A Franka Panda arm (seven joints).
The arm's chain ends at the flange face. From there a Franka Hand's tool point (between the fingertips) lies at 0.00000 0.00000 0.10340 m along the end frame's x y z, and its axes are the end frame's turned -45 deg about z.
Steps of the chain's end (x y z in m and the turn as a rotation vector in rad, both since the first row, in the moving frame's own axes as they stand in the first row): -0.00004 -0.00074 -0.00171 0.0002 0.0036 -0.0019; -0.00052 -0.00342 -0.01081 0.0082 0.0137 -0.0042; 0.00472 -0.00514 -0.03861 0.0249 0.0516 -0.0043; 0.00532 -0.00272 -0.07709 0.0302 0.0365 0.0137; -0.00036 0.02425 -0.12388 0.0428 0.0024 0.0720
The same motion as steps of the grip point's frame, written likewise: 0.00077 -0.00030 -0.00171 -0.0024 0.0027 -0.0019; 0.00365 -0.00239 -0.01082 -0.0039 0.0155 -0.0042; 0.01257 0.00164 -0.03878 -0.0189 0.0541 -0.0043; 0.01056 0.00233 -0.07721 -0.0045 0.0472 0.0137; -0.01399 0.01406 -0.12397 0.0286 0.0320 0.0720
